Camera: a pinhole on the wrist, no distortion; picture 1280 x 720 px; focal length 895.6 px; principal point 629.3 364.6 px. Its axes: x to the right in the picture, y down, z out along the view. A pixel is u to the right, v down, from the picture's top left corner.
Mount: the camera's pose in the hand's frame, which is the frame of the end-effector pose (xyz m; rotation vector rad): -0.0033 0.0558 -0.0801 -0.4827 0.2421 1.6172
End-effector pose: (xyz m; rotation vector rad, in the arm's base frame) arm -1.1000 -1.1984 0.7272 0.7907 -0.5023 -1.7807
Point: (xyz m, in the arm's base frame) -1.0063 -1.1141 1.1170
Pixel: 859.5 682.2
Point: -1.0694 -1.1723 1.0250
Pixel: 704.3 521.8
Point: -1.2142 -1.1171 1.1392
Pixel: 466.6 533.7
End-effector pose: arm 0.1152 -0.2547 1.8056 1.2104 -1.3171 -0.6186
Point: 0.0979 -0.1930 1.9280
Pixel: 1120.0 286.9
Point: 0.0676 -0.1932 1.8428
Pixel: 339.9 663.0
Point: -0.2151 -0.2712 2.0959
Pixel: 856.4 84.1
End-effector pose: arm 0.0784 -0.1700 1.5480 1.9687 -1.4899 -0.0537
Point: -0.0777 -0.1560 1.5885
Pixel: 882.4 520.9
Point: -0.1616 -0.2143 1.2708
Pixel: 240.2 550.2
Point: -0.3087 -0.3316 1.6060
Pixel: 1031.9 129.1
